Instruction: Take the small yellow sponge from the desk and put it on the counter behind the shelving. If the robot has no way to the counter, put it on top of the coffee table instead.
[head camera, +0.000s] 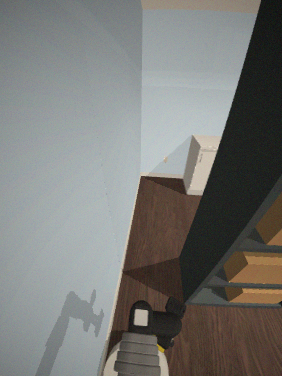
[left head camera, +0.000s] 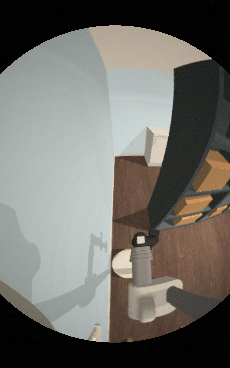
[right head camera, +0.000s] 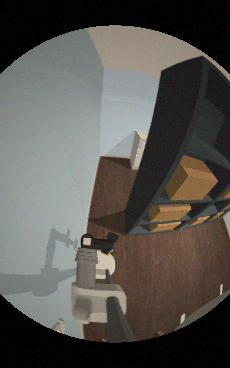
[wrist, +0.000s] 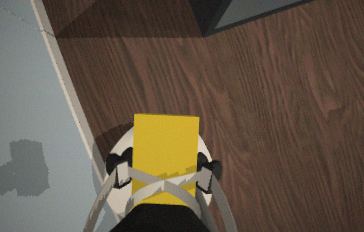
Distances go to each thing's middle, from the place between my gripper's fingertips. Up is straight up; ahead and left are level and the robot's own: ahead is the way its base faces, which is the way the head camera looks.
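Scene:
As I look at the small yellow sponge (wrist: 164, 145), my gripper is 20 mm below it and 10 mm short of it.

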